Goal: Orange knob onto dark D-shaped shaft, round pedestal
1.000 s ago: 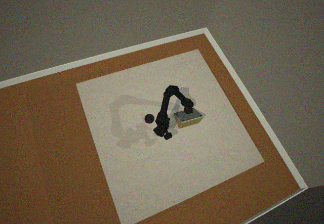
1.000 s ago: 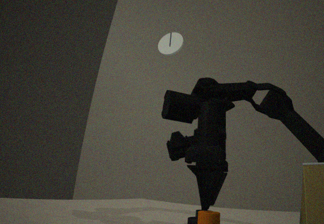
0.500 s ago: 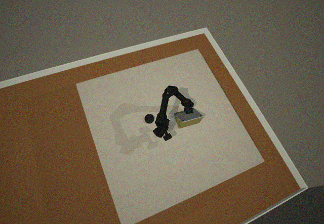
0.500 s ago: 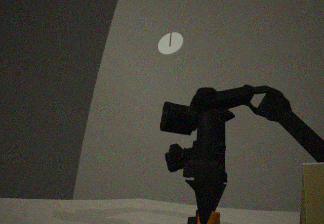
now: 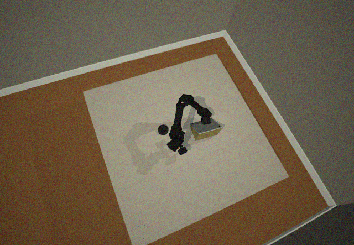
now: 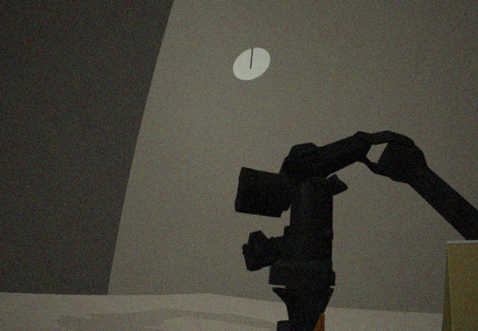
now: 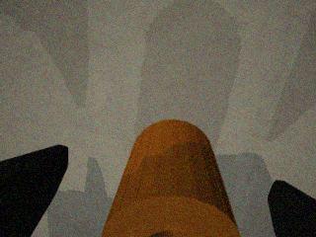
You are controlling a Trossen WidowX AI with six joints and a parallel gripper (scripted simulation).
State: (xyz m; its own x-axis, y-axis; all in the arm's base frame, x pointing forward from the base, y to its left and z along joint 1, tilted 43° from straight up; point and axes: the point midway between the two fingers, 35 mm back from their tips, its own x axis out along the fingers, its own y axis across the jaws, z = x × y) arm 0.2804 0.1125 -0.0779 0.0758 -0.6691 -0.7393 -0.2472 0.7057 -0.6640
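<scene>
The orange knob is 10 mm above my gripper tip. From my gripper tip the other things lie so: round dark pedestal 160 mm to the right, 70 mm ahead, 10 mm above.
</scene>
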